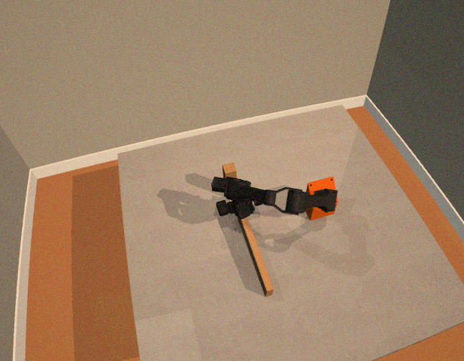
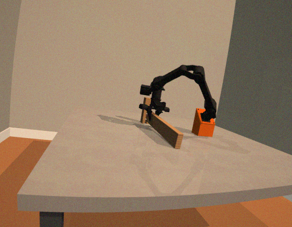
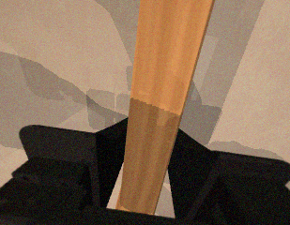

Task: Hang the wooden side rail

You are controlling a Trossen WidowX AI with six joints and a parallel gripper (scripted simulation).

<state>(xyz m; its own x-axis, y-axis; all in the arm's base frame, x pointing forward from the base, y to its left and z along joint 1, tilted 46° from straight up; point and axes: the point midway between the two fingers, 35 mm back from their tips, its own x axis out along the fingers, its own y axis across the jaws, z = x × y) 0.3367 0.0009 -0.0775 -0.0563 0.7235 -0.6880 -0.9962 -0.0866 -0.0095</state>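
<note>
My gripper tip is 150 mm to the left of the wooden headboard post, 40 mm below it and 10 mm short of it.
</note>
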